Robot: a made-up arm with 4 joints.
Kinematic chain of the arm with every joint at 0, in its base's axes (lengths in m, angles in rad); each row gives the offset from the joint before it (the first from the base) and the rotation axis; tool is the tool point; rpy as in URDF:
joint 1: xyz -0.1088 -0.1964 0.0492 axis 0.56 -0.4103 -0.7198
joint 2: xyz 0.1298 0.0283 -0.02 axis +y
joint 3: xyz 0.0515 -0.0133 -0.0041 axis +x
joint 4: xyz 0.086 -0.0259 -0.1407 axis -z
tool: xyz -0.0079 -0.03 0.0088 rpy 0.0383 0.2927 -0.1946
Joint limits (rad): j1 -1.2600..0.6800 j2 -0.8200..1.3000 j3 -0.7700..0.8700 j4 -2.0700..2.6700
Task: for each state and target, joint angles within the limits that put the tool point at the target. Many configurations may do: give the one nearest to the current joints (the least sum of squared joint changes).
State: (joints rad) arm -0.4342 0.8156 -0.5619 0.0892
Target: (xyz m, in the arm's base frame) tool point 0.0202 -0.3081 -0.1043
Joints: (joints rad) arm -0.4875 1.1399 -0.7338 0.2374
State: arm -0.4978 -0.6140 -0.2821 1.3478
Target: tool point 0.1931 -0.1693 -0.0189
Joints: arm -0.1805 -0.7664 0.1495 0.7675
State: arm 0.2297 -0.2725 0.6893 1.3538
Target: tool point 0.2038 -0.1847 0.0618
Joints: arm 0.2818 -0.7988 0.7633 0.6208
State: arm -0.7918 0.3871 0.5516 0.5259
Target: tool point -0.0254 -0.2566 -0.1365
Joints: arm -0.2877 0.9315 -0.1802 0.8151
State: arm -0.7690 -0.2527 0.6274 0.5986
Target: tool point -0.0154 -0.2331 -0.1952
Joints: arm -1.0154 0.4197 0.1799 0.5777
